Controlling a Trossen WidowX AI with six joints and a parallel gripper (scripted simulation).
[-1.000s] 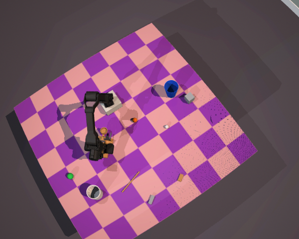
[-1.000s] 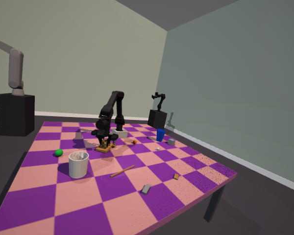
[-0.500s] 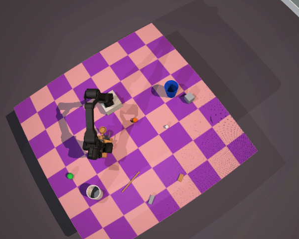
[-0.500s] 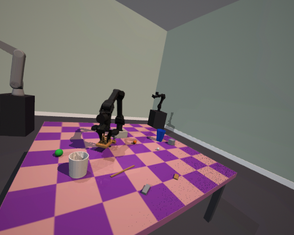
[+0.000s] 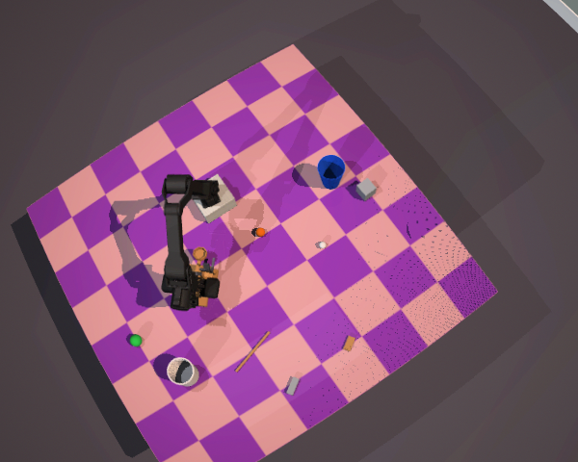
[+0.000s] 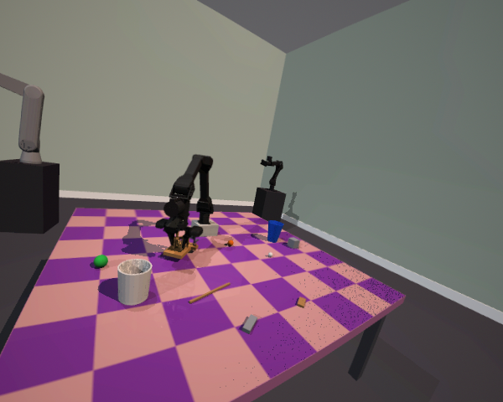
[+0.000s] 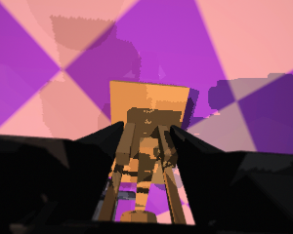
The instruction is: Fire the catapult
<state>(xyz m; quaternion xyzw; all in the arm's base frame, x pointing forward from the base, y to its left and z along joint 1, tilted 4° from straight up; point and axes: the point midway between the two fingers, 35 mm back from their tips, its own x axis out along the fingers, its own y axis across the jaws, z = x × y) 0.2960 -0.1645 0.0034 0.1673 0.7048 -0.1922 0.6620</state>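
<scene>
My gripper tip is 28 cm to the right of the orange ball, 12 cm past it and 4 cm above it. The rest, counted from my gripper tip: wooden catapult (6 cm behind, 5 cm to the left, 2 cm above); green ball (26 cm to the right, 7 cm ahead, 3 cm below); wooden stick (25 cm ahead, 10 cm to the left, 5 cm below).
</scene>
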